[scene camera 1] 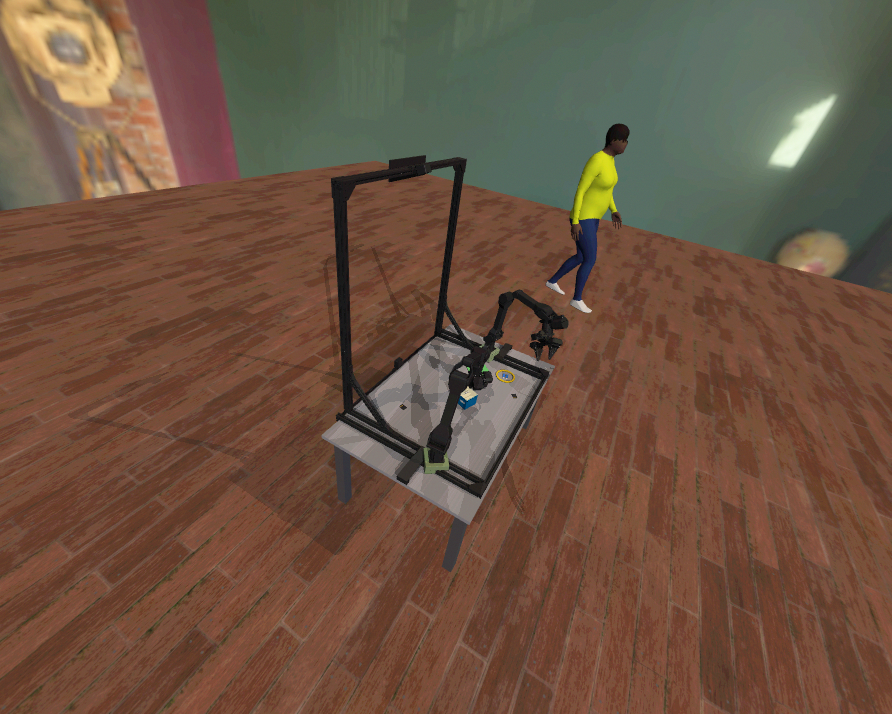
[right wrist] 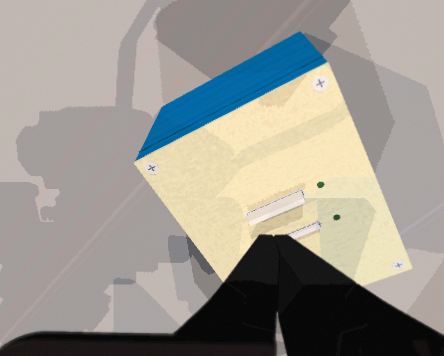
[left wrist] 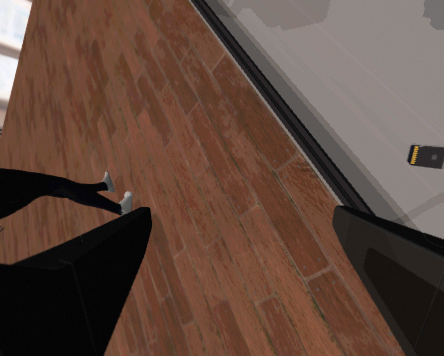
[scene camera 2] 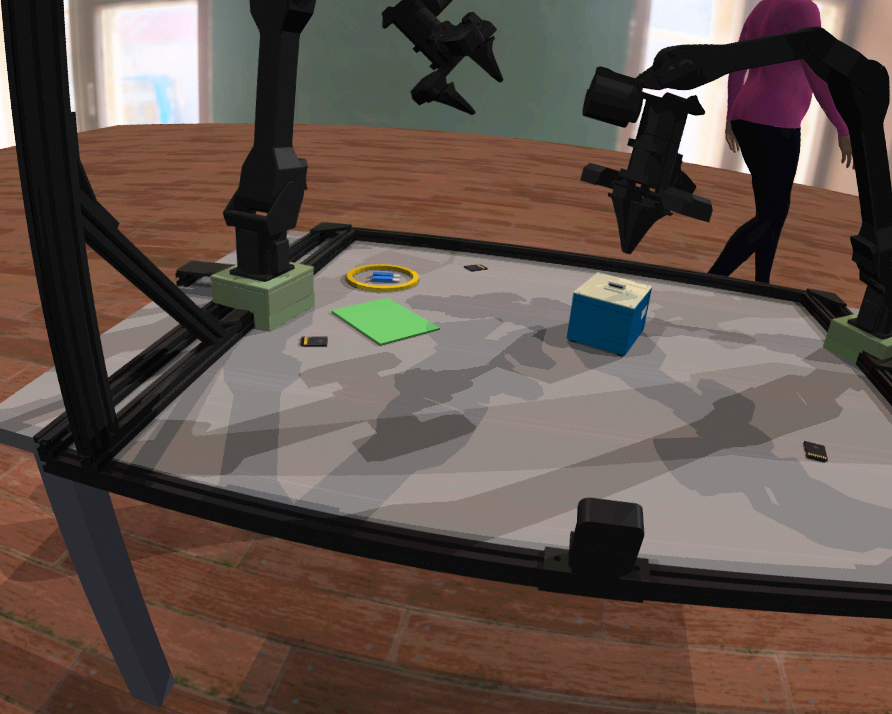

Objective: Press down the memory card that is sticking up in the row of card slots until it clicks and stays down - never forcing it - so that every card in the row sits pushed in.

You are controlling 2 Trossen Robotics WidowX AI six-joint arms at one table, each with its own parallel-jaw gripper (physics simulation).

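Seen in the pictures: left gripper, fingertip midpoint: (scene camera 1: 543,360) (left wrist: 242,215) (scene camera 2: 488,97); right gripper, fingertip midpoint: (scene camera 1: 469,388) (right wrist: 272,249) (scene camera 2: 626,253); left arm's base at its link origin: (scene camera 2: 262,270); right arm's base at its link origin: (scene camera 1: 436,456) (scene camera 2: 872,328).
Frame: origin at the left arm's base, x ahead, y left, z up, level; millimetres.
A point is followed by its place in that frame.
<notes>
A blue box (scene camera 1: 467,402) {z -8, x 465, y 218 mm} (scene camera 2: 607,325) {z -21, x 433, y 118 mm} (right wrist: 240,92) {z -8, x 441, y 221 mm} with a cream top stands on the table. In the right wrist view, two pale card edges show in its top: the longer one (right wrist: 276,207) {z 15, x 430, y 180 mm} looks raised, and a second one (right wrist: 306,230) {z 12, x 434, y 161 mm} is partly hidden behind my fingertips. Small dark green dots lie beside them. My right gripper (scene camera 2: 628,248) {z 55, x 433, y 194 mm} (right wrist: 272,249) {z 55, x 433, y 194 mm} is shut and empty, pointing down, with a gap between its tips and the box top. Any further slots under the fingers are hidden. My left gripper (scene camera 1: 546,355) {z 224, x 147, y 404 mm} (scene camera 2: 487,95) {z 224, x 147, y 404 mm} (left wrist: 242,215) {z 224, x 147, y 404 mm} is open and empty, hanging beyond the table edge.
Loose memory cards (scene camera 2: 313,341) {z -55, x 117, y -49 mm} (scene camera 2: 476,267) {z -55, x 179, y 327 mm} (scene camera 2: 815,451) {z -55, x 700, y -3 mm} (left wrist: 426,157) {z -55, x 176, y 328 mm} lie on the table. A green sheet (scene camera 2: 385,320) {z -54, x 161, y 50 mm} lies near a yellow ring (scene camera 2: 383,288) {z -52, x 104, y 148 mm} around blue pieces (scene camera 2: 384,276) {z -50, x 82, y 190 mm}. A black frame (scene camera 1: 344,297) {z 569, x 926, y -137 mm} rises over the table. A person (scene camera 1: 595,186) is on the floor beyond.
</notes>
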